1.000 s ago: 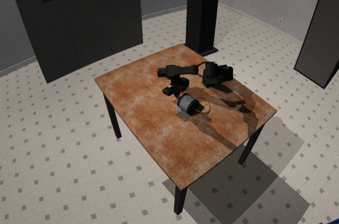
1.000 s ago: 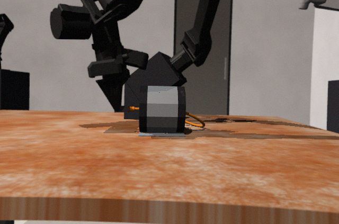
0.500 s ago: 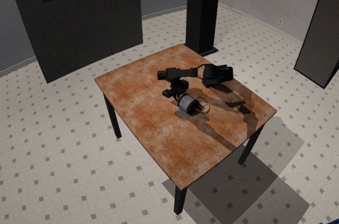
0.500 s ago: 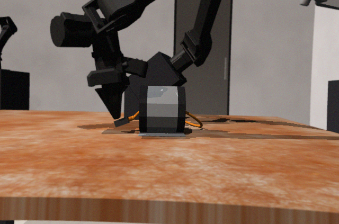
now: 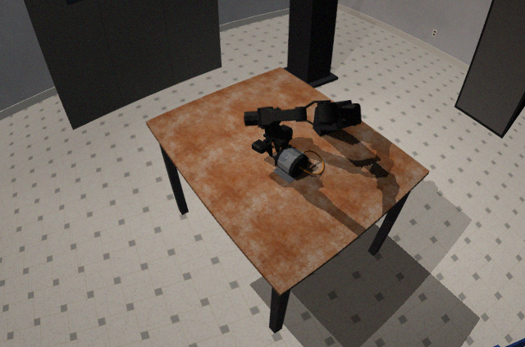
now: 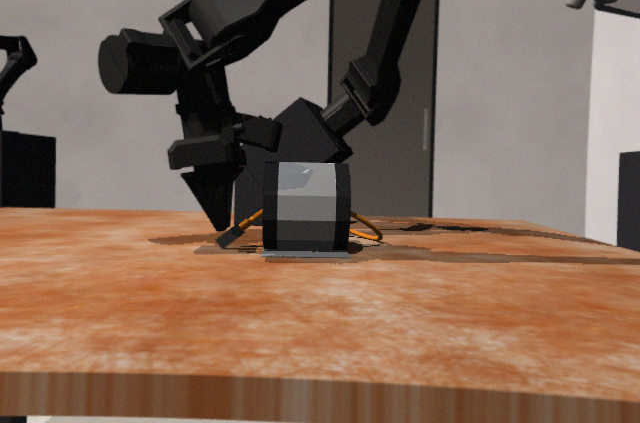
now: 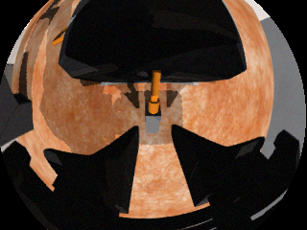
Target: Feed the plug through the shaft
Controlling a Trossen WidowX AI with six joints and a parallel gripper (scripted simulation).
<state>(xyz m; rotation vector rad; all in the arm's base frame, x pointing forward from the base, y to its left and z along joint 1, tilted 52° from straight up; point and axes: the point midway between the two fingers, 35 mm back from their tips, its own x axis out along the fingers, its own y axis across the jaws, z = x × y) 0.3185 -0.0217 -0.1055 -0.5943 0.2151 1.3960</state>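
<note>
Right now the grey plug is 10 mm to the left of my hand and 40 mm below it.
</note>
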